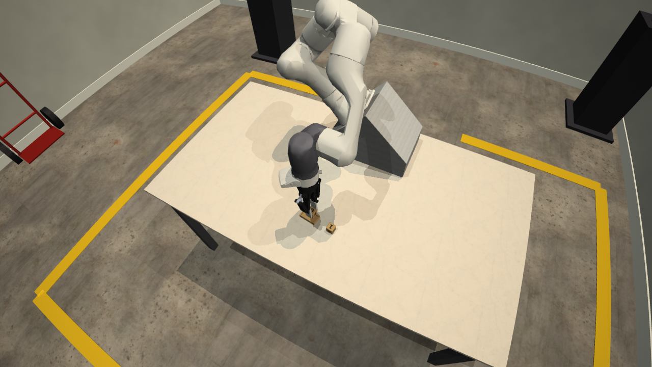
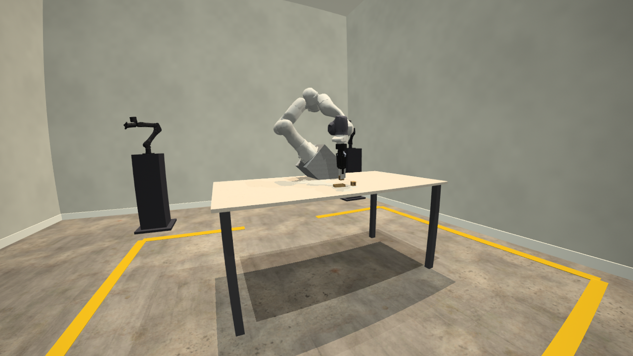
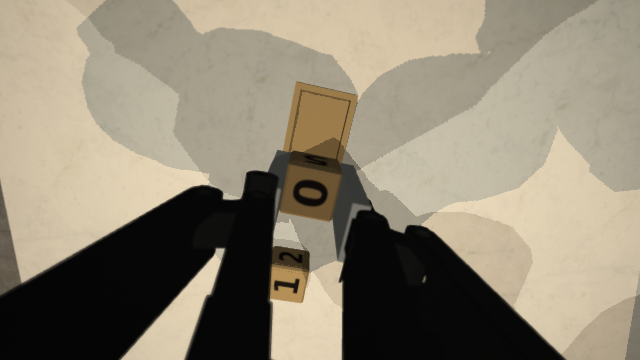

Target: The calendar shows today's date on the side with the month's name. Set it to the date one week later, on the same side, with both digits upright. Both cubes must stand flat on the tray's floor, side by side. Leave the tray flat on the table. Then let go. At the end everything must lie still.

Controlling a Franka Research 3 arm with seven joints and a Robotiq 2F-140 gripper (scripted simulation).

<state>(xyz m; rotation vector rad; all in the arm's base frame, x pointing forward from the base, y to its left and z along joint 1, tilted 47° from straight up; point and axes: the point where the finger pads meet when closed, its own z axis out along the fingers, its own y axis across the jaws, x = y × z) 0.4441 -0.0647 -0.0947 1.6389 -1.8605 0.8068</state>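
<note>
The wooden tray lies 8 cm below my hand and 1 cm to the right of it. Round my hand: wooden digit cube (3 cm below).
</note>
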